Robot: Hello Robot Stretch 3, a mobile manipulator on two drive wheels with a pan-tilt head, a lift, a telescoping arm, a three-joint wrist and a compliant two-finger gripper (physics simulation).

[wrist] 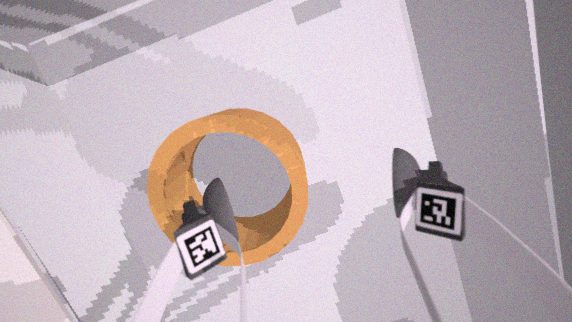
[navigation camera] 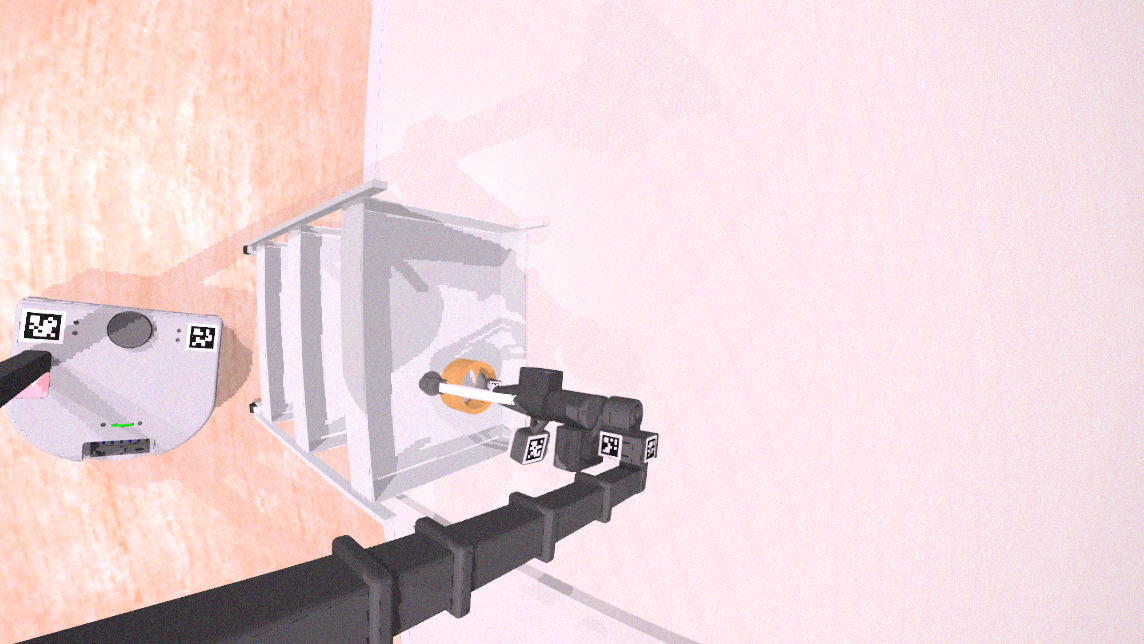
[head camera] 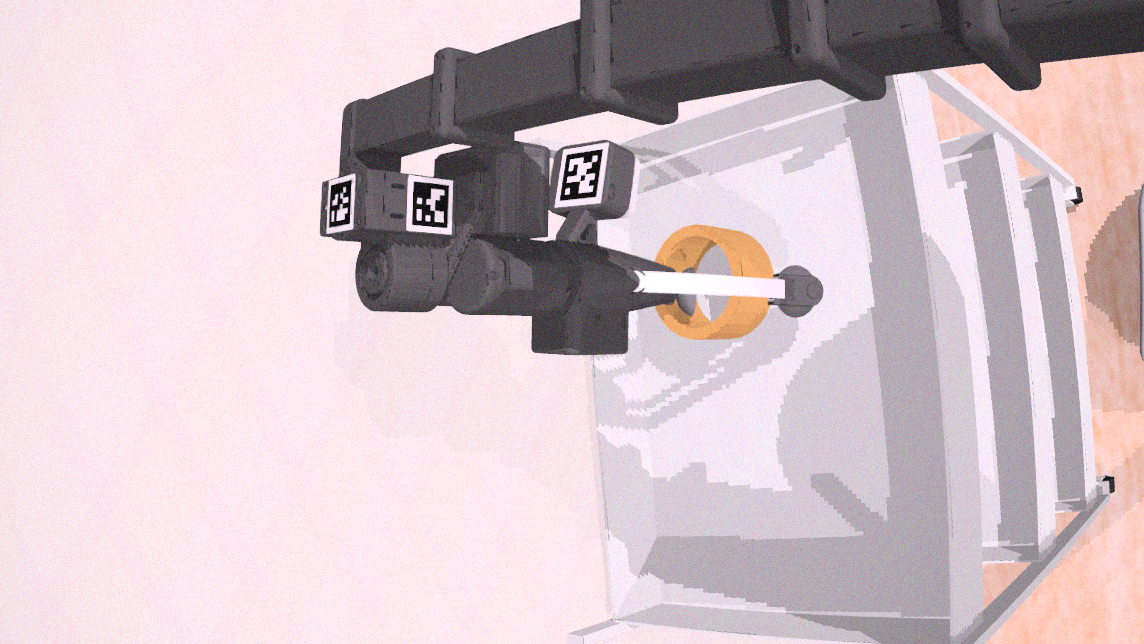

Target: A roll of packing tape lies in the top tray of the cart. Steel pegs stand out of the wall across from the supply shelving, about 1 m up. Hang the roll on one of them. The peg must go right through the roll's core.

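Frame: origin at the robot's base, x ahead, y left, z up, level; millimetres.
Seen in the pictures: gripper, fingertip midpoint: [wrist: 308, 185] [navigation camera: 450, 382] [head camera: 753, 292]; robot's base, link origin: [navigation camera: 131, 328].
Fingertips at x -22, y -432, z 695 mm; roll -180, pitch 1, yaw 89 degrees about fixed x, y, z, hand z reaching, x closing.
Offsets run from my fingertips to a thing's top centre. "spot": to the spot under its first point. Level surfaces: height alone.
The orange tape roll @[9 mm back, 48 mm right, 18 mm up] [head camera: 748, 254] [navigation camera: 453, 374] [wrist: 298, 185] lies flat in the cart's white top tray @[32 mm down] [head camera: 912, 360] [navigation camera: 364, 320] [wrist: 360, 75], its core facing up. My gripper [head camera: 741, 290] [navigation camera: 462, 385] [wrist: 308, 185] is open at the roll. In the wrist view, the left fingertip overlaps the core opening and hides part of the roll's lower left. The right fingertip is outside the roll, to its right, with a gap. The roll's right wall shows between the fingertips. I cannot tell how deep the left fingertip sits. The pegs do not show in these views.
The tray's raised walls surround the roll. The cart's lower shelves @[spot: 36 mm ahead, 136 mm left, 298 mm down] [head camera: 1004, 336] [navigation camera: 309, 344] show beside the tray. My dark arm [head camera: 704, 56] [navigation camera: 512, 532] extends past one side of the cart. My grey base [navigation camera: 164, 372] stands on the orange floor @[695 mm down] [head camera: 1120, 120] [navigation camera: 160, 120].
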